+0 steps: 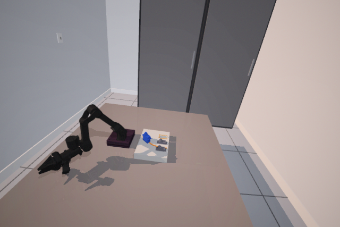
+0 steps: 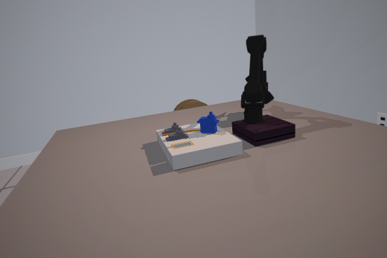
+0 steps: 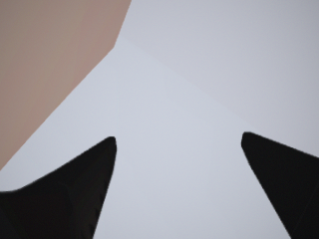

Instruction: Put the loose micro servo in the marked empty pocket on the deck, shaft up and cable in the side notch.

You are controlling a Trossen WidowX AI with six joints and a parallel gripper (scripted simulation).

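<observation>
Now: the white deck 51 cm ahead of my gripper tip, 42 cm to the left of it and 9 cm below it.
</observation>
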